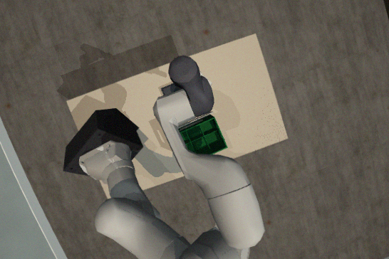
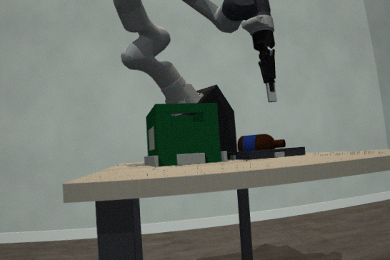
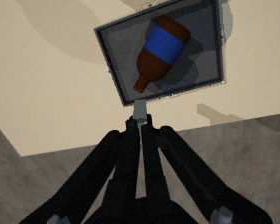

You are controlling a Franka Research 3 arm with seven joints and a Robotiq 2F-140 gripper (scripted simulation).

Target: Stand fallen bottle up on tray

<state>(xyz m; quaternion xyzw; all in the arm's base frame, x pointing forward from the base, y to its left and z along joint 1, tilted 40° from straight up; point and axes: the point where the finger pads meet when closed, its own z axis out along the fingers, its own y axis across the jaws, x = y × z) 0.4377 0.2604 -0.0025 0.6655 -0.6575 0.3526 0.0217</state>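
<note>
The bottle lies 3 cm behind my hand, 4 cm to the right of it and 17 cm below it. The rest, counted from my hand: dark grey tray 5 cm behind, 4 cm to the right, 20 cm below; green crate 6 cm behind, 31 cm to the right, 13 cm below.
</note>
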